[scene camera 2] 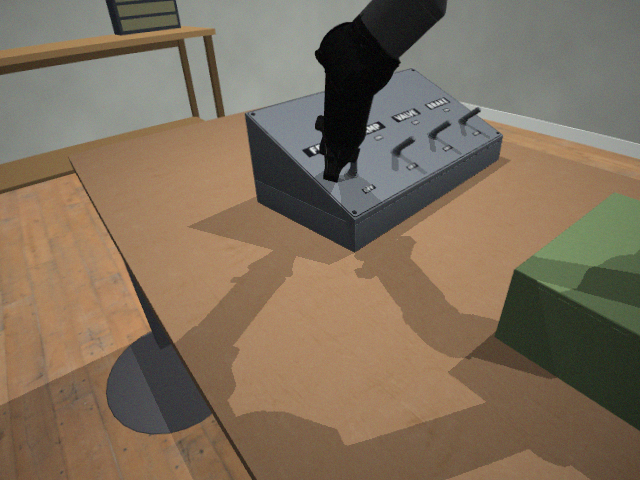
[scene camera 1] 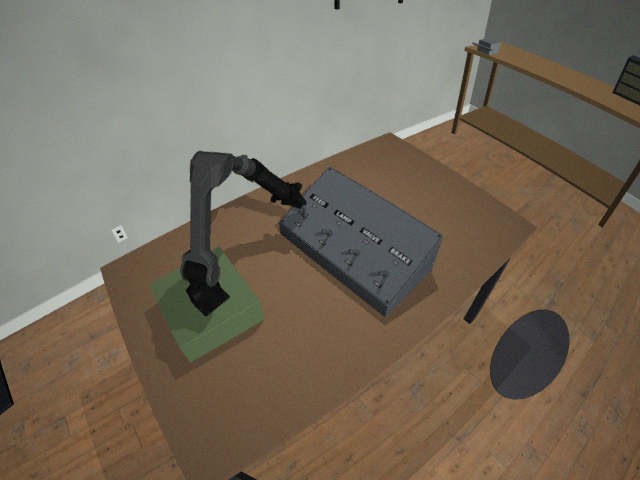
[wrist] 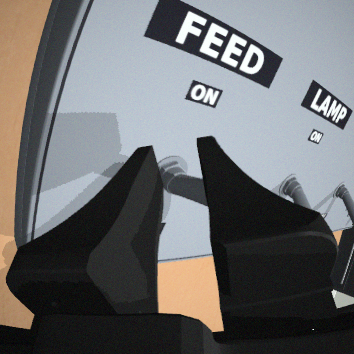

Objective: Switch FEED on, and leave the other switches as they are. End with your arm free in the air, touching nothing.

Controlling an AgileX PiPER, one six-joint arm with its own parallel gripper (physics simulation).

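The grey switch panel (scene camera 1: 372, 206) (scene camera 2: 305, 222) (wrist: 125, 65) stands on the table. The FEED lever (scene camera 1: 303, 211) (scene camera 2: 354, 167) (wrist: 189, 186) is at its end, below the FEED label (scene camera 1: 318, 200) (wrist: 220, 44). My gripper (scene camera 1: 303, 204) (scene camera 2: 342, 169) (wrist: 178, 161) is open, low over the panel at this lever. In the wrist view the lever's base shows between the fingers and its outer part passes behind the right finger. Contact and its exact setting cannot be told. The LAMP (scene camera 1: 324, 236) (scene camera 2: 403, 146), VALVE (scene camera 1: 352, 255) (scene camera 2: 439, 130) and BRAKE (scene camera 1: 381, 276) (scene camera 2: 469, 119) levers share one tilt.
My arm rises from a green block (scene camera 1: 227, 330) (scene camera 2: 578, 310) on the brown table (scene camera 1: 310, 387) (scene camera 2: 320, 320). The LAMP lever stands beside the FEED lever. A wooden bench (scene camera 1: 558, 72) (scene camera 2: 196, 33) stands farther off. A dark round disc (scene camera 1: 532, 356) (scene camera 2: 149, 392) is beside the table, lower down.
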